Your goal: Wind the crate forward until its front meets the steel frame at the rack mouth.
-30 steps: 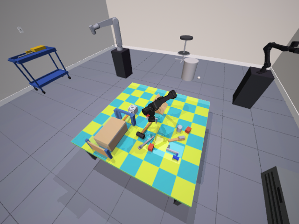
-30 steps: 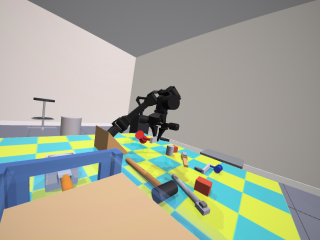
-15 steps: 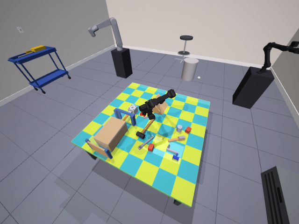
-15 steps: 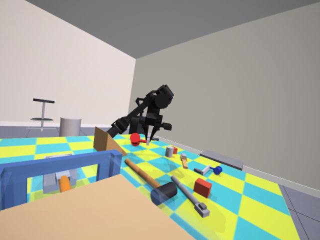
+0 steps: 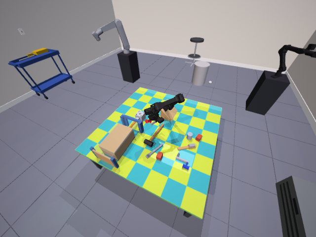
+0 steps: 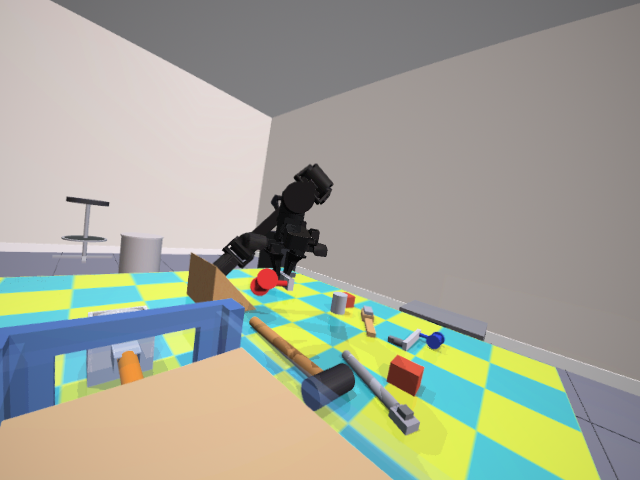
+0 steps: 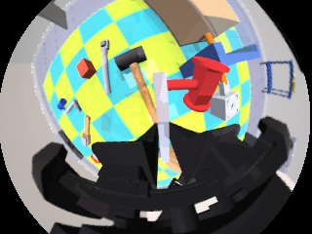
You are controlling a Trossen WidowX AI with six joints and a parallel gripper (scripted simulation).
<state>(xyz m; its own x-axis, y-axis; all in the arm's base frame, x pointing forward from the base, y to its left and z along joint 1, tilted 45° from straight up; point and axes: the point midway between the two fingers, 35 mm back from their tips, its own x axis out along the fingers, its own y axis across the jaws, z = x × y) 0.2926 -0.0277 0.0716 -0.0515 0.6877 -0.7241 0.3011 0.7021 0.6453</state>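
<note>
The red grip is 5 cm to the right of my gripper tip, 4 cm ahead of it and 1 cm above it. Also, from my gripper tip: brush (38 cm to the left, 15 cm below, 3 cm ahead); winch handle (1 cm to the right, 1 cm ahead, 1 cm above); grey winch (28 cm to the right, 13 cm below, 11 cm behind).
</note>
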